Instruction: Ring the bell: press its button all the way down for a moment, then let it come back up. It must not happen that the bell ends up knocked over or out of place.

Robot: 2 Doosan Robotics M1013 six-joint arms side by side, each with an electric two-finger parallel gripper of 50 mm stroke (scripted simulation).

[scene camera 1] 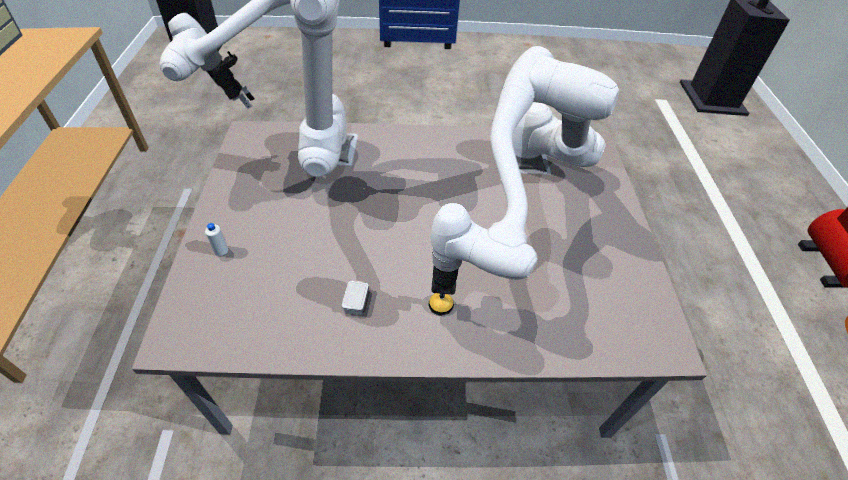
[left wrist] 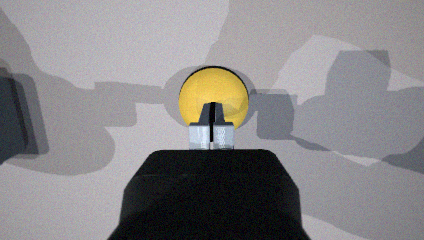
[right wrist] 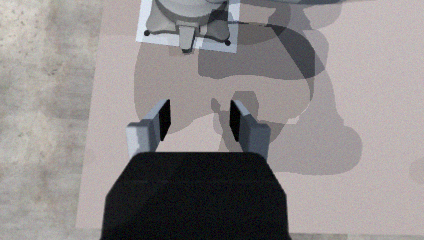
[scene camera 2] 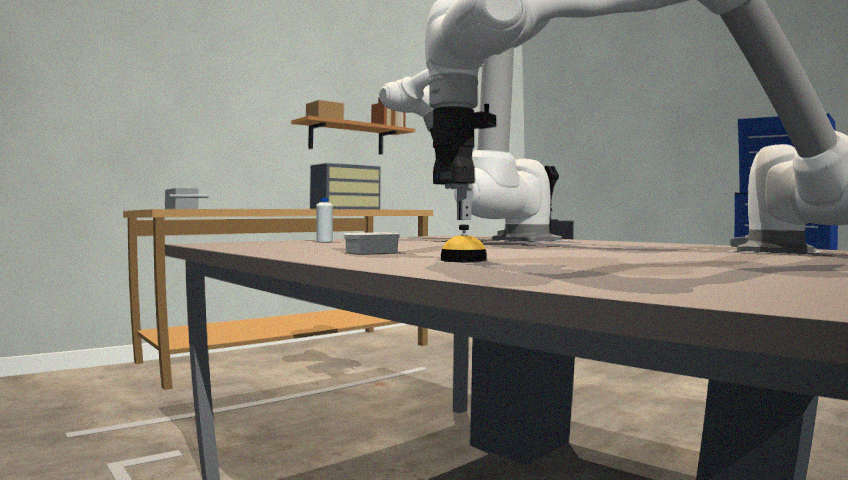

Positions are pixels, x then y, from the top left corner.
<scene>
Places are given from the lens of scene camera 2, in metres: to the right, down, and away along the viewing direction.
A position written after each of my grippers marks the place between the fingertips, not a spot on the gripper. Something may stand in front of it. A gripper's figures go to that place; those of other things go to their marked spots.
my left gripper [scene camera 2: 464,220]: 0.07, -0.04, 1.05
bell [scene camera 2: 463,248]: 0.07, 0.01, 1.01
white lidded box [scene camera 2: 357,243]: -0.14, 0.01, 1.22
The marked spots on the white lidded box and the bell are 0.29 m apart.
</scene>
